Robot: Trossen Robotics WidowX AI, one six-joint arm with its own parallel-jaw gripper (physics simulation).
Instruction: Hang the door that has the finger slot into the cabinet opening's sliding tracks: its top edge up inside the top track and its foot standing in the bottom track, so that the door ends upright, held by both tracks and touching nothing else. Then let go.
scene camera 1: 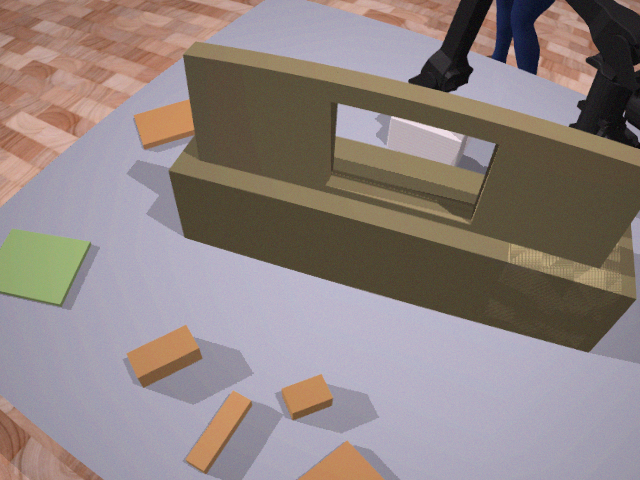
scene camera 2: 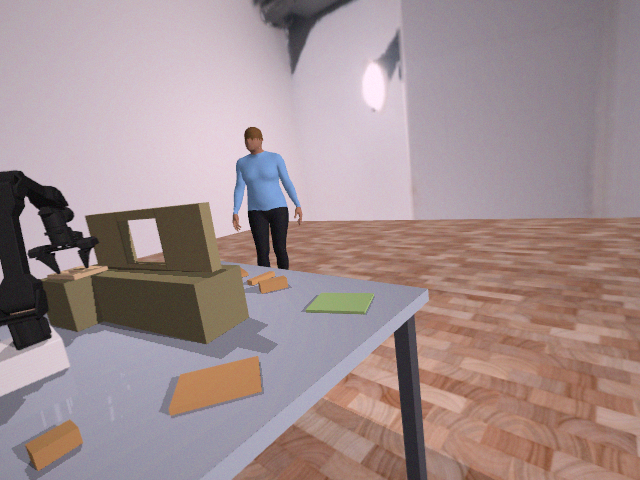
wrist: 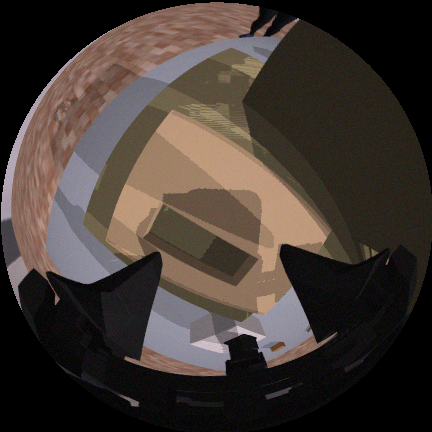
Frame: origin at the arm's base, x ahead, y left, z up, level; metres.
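Seen in the pictures: gripper, fingertip midpoint: (scene camera 2: 73, 271) (wrist: 221, 255); arm's base, link origin: (scene camera 2: 32, 340) (wrist: 240, 340).
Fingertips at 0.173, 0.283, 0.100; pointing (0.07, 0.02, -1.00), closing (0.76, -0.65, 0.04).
Note:
Offsets run from my fingertips to a thing's top centre, as dx, dy, dz. "spot": to the spot under its first point. Level surfaces: height alone.
The tan door @(+0.012, +0.004, -0.002) (scene camera 2: 95, 270) (wrist: 210, 145) with the rectangular finger slot lies flat on the olive ledge behind the cabinet (scene camera 1: 258, 113) (scene camera 2: 183, 232) (wrist: 350, 125). The cabinet stands upright with a rectangular opening; narrow grooves @(spot: +0.152, -0.235, -0.007) (scene camera 1: 398, 194) run along the opening's foot. The top track is hidden. My gripper (scene camera 2: 72, 269) (wrist: 221, 255) is open and empty, pointing down close above the door. In the wrist view its fingers stand on either side of the slot's near end, and the slot runs diagonally to them. Whether a fingertip touches the door cannot be told. The cabinet hides the fingertips in scene camera 1.
A green panel @(+0.456, -0.767, -0.171) (scene camera 1: 43, 266) (scene camera 2: 341, 303) lies flat on the table @(dz -0.179) (scene camera 1: 289, 320) (scene camera 2: 129, 392). Orange blocks @(+0.475, -0.446, -0.144) (scene camera 1: 165, 353) @(+0.426, -0.233, -0.149) (scene camera 1: 306, 395) @(+0.529, -0.314, -0.159) (scene camera 1: 219, 431) lie in front of the cabinet. An orange slab @(+0.022, -0.774, -0.165) (scene camera 1: 165, 124) (scene camera 2: 219, 384) lies beyond its end. A white block (scene camera 1: 426, 142) (scene camera 2: 36, 361) is behind it.

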